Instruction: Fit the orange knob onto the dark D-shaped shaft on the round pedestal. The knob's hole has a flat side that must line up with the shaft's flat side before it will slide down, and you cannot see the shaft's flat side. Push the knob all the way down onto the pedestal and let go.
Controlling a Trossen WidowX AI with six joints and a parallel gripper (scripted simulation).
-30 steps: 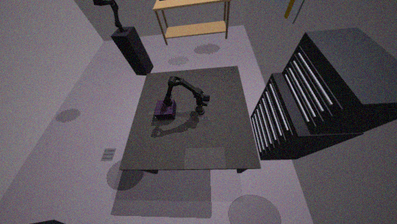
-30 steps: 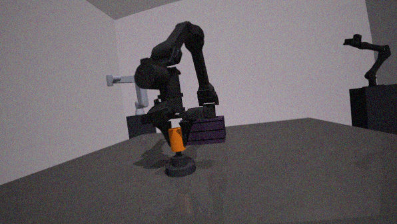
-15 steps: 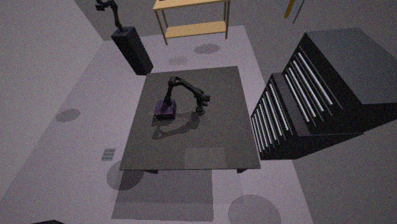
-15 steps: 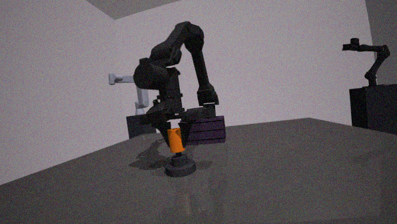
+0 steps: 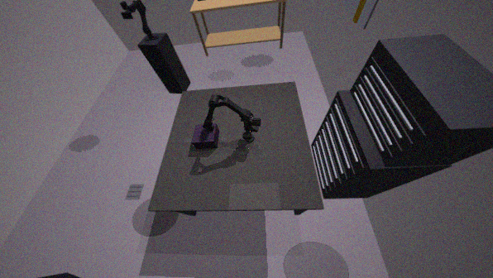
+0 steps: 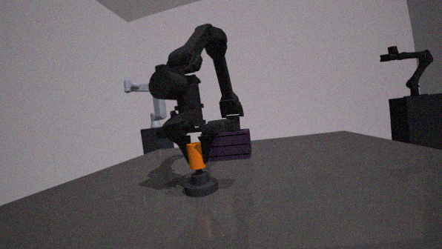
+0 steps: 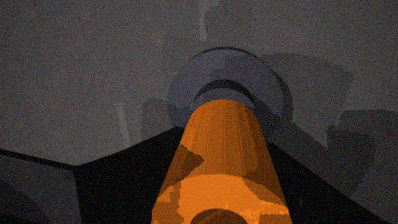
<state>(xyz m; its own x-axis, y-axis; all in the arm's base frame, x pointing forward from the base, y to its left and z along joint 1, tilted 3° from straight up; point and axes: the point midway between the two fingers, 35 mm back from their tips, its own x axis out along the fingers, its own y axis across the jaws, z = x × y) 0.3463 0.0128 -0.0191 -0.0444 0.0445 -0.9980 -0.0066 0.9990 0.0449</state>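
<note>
Right now my gripper tip is 2 cm below the orange knob. From my gripper tip the other things lie so: D-shaped shaft 4 cm below.
</note>
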